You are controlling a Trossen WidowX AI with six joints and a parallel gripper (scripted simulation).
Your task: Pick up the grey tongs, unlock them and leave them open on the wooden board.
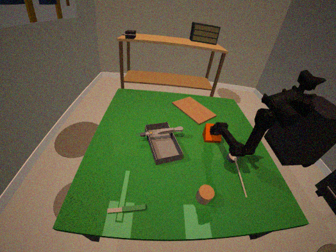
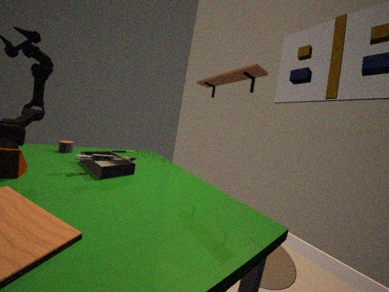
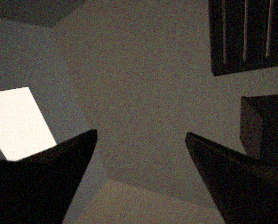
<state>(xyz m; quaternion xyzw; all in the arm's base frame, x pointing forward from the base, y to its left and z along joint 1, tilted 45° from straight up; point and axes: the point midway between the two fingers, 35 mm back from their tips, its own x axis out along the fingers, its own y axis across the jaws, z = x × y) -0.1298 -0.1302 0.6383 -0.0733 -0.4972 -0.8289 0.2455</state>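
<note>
Now: the yellow lock piece 620 mm ahead of my gripper tip, 570 mm below it and 300 mm to the right of it. Round my gripper tip: cork-topped jar: 600 mm below, 310 mm ahead, 100 mm to the left; then wooden board: 720 mm to the right, 630 mm below, 250 mm ahead; then roasting tin: 610 mm below, 540 mm ahead, 260 mm to the right.
</note>
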